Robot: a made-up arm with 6 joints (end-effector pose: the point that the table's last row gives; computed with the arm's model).
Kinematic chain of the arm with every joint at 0, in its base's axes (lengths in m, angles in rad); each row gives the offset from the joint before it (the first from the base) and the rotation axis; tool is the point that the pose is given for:
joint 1: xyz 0 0 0.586 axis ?
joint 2: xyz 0 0 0 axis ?
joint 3: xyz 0 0 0.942 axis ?
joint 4: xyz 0 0 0 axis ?
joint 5: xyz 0.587 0 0 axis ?
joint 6: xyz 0 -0.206 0 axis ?
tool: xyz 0 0 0
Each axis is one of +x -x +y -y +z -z.
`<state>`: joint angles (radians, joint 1 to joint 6).
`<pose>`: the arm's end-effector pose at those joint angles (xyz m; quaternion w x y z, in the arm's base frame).
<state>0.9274 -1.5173 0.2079 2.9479 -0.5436 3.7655</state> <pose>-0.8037 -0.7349 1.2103 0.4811 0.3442 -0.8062 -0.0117</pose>
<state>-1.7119 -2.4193 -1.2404 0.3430 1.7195 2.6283</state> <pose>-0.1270 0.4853 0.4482 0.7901 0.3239 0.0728 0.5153</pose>
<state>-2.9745 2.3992 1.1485 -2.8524 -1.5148 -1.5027</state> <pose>-0.7223 -0.3221 -0.6838 0.0556 -0.2531 0.7166 -0.6476</pose>
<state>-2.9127 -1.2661 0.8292 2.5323 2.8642 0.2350</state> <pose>1.2992 0.1292 1.3177 0.2928 -0.3207 0.8192 0.3746</pose>
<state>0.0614 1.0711 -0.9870 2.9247 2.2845 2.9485</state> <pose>0.5777 0.2371 0.4979 0.5672 -0.0278 -0.8188 0.0843</pose>
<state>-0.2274 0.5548 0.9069 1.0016 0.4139 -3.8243</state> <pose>0.9369 -0.3308 1.7520 0.2132 0.9354 0.0177 0.2816</pose>
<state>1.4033 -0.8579 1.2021 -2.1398 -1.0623 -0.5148</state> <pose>-0.2487 -0.8051 1.8018 0.2754 -0.0875 -0.0754 -0.9544</pose>
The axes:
joint 1: +z
joint 2: +y
joint 3: -y
joint 4: -x
joint 5: -y
joint 6: -x

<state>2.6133 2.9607 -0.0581 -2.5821 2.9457 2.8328</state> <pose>0.2804 -0.3658 -0.3040 0.2207 0.2562 0.3643 0.8677</pose>
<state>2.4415 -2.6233 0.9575 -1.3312 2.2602 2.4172</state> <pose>0.8598 -0.6604 -0.3008 0.0886 0.6955 0.6940 0.1637</pose>
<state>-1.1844 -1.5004 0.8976 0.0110 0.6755 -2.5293</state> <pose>-0.7083 1.1944 1.0480 0.5426 -0.1443 -0.2707 0.7820</pose>
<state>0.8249 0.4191 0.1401 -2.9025 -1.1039 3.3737</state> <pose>0.4870 0.8220 1.2379 0.8062 -0.0181 -0.4490 0.3849</pose>
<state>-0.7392 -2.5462 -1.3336 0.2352 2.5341 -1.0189</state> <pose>-0.4065 0.0995 0.3727 0.0090 0.4963 0.6576 -0.5667</pose>
